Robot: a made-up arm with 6 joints. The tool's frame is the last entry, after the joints. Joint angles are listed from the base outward.
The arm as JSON. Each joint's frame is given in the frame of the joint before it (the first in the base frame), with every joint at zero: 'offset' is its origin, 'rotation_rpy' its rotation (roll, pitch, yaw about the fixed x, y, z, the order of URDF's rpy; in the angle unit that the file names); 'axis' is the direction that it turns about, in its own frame. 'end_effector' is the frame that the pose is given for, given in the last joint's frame.
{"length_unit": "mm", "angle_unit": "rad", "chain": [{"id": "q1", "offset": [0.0, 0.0, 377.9], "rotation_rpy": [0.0, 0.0, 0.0], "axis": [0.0, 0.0, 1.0]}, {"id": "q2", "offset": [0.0, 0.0, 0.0], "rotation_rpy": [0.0, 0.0, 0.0], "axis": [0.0, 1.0, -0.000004]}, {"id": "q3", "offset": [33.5, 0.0, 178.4], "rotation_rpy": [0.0, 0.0, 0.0], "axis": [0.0, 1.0, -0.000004]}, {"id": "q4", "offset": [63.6, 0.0, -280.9], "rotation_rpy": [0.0, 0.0, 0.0], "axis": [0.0, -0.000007, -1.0]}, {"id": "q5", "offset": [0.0, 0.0, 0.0], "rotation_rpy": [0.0, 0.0, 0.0], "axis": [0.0, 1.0, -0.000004]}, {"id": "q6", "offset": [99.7, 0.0, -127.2], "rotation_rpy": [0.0, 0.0, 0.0], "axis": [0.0, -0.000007, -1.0]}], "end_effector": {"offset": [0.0, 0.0, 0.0], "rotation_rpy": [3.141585, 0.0, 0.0]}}
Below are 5 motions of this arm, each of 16 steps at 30 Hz.
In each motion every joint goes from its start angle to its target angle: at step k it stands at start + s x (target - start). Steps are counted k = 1, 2, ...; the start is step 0. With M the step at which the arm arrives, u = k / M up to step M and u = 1 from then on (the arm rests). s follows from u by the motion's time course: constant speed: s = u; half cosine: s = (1 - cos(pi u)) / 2; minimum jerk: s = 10 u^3 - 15 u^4 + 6 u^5.
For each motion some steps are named. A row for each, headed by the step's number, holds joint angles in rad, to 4 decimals.
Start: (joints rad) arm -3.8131 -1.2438 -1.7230 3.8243 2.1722 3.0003
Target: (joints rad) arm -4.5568 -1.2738 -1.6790 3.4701 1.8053 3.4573
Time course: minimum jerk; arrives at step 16
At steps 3, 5, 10, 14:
3: -3.8494 -1.2453 -1.7209 3.8070 2.1543 3.0226
5: -3.9470 -1.2492 -1.7151 3.7605 2.1062 3.0826
10: -4.3521 -1.2655 -1.6911 3.5676 1.9063 3.3315
14: -4.5449 -1.2733 -1.6797 3.4758 1.8112 3.4500

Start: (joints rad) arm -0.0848 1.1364 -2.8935 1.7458 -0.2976 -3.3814
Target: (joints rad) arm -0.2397 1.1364 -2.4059 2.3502 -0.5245 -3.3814
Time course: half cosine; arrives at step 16
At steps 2, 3, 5, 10, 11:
2: -0.0907 1.1364 -2.8749 1.7688 -0.3062 -3.3814
3: -0.0979 1.1364 -2.8524 1.7967 -0.3167 -3.3814
5: -0.1192 1.1364 -2.7851 1.8801 -0.3480 -3.3814
10: -0.1919 1.1364 -2.5564 2.1636 -0.4545 -3.3814
11: -0.2053 1.1364 -2.5143 2.2159 -0.4741 -3.3814

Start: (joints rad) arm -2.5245 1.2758 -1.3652 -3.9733 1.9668 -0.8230
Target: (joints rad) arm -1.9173 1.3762 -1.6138 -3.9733 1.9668 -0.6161
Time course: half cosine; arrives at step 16
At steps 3, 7, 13, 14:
3: -2.4733 1.2843 -1.3861 -3.9733 1.9668 -0.8056
7: -2.2801 1.3162 -1.4653 -3.9733 1.9668 -0.7397
13: -1.9685 1.3677 -1.5929 -3.9733 1.9668 -0.6335
14: -1.9404 1.3724 -1.6043 -3.9733 1.9668 -0.6240

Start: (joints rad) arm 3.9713 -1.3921 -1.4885 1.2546 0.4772 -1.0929
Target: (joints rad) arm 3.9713 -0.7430 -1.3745 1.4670 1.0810 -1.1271
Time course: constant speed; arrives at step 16
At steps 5, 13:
5: 3.9713 -1.1893 -1.4529 1.3210 0.6659 -1.1036
13: 3.9713 -0.8647 -1.3959 1.4272 0.9678 -1.1207

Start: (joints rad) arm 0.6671 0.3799 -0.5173 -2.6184 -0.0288 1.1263
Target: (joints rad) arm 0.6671 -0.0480 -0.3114 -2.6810 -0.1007 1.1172
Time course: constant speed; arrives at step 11
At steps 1, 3, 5, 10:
1: 0.6671 0.3410 -0.4986 -2.6241 -0.0353 1.1255
3: 0.6671 0.2632 -0.4611 -2.6355 -0.0484 1.1238
5: 0.6671 0.1854 -0.4237 -2.6469 -0.0615 1.1222
10: 0.6671 -0.0091 -0.3301 -2.6753 -0.0942 1.1180

